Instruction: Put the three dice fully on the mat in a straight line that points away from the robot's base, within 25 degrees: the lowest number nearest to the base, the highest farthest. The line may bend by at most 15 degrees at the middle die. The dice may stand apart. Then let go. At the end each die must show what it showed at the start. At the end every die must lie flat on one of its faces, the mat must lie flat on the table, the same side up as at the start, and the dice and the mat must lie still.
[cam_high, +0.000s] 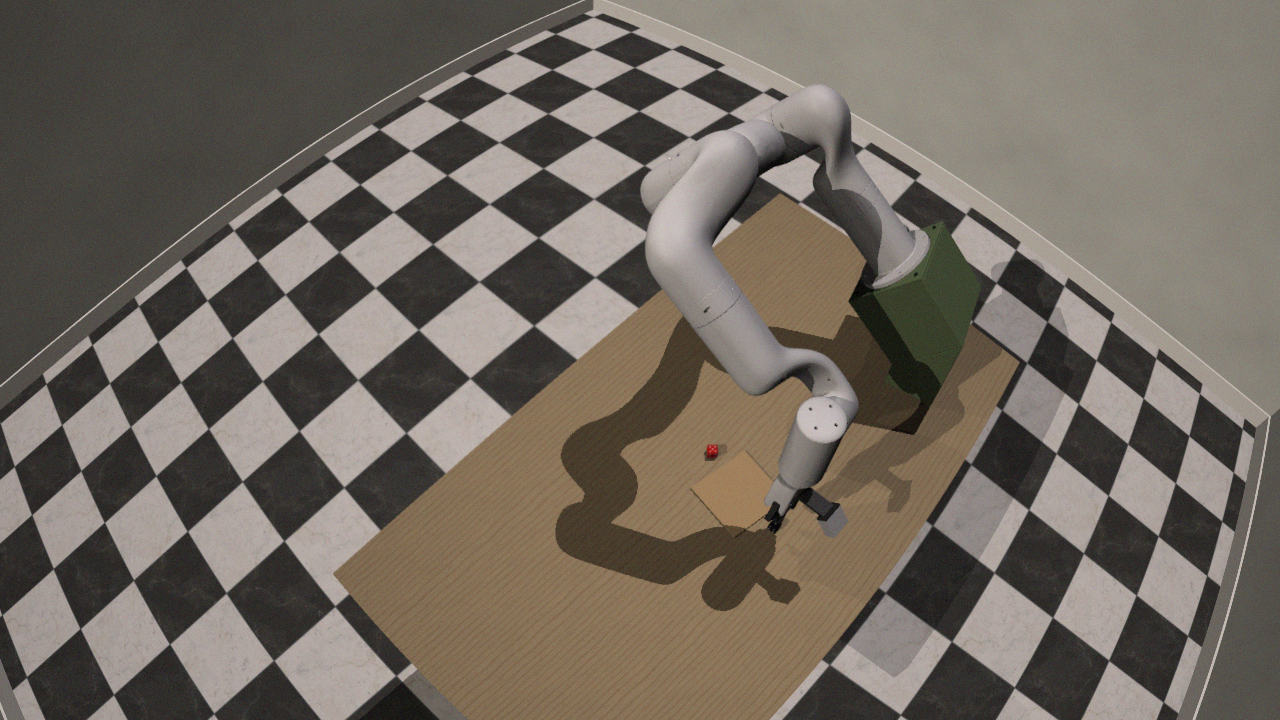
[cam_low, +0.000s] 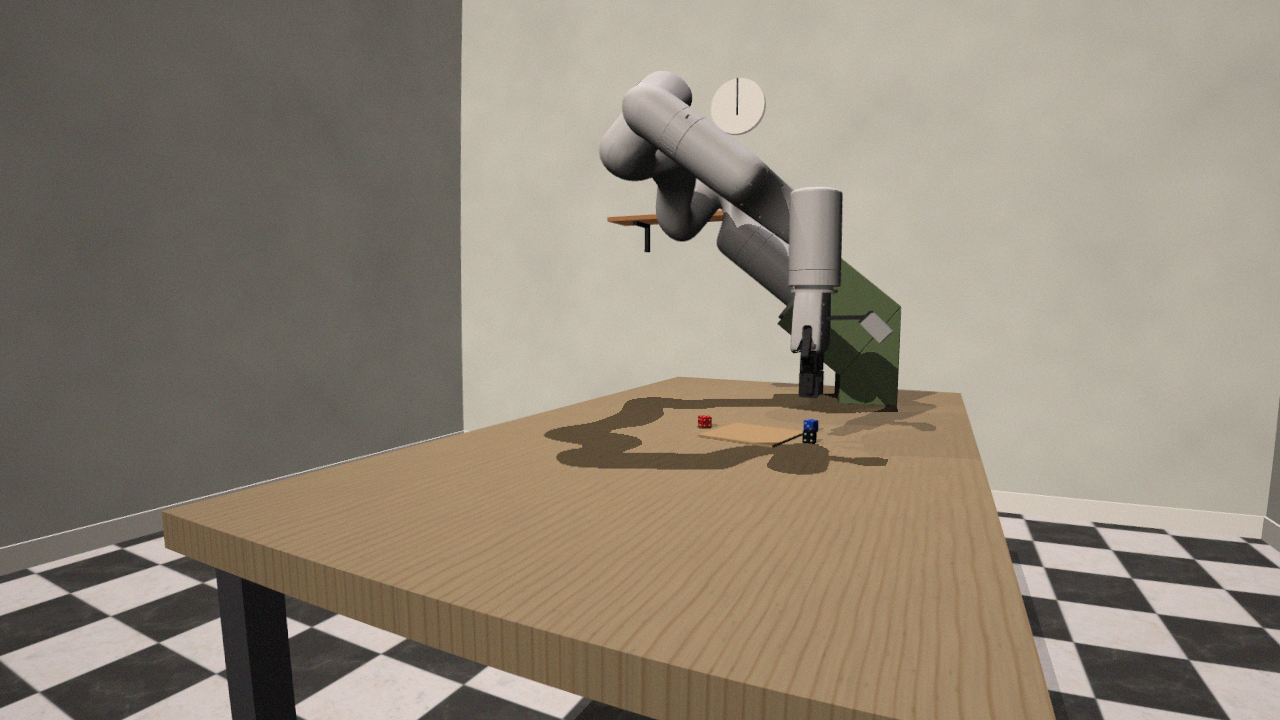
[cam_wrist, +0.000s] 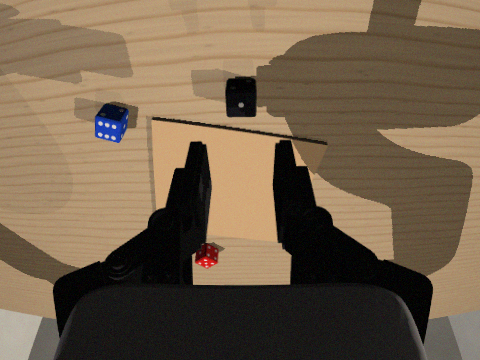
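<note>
My gripper is now 9 cm above the black die. The rest, counted from my hand: tan mat (10 cm to the right, 10 cm below, 2 cm behind); red die (20 cm to the right, 9 cm below, 5 cm behind); blue die (10 cm behind, 9 cm below, 1 cm to the right).
</note>
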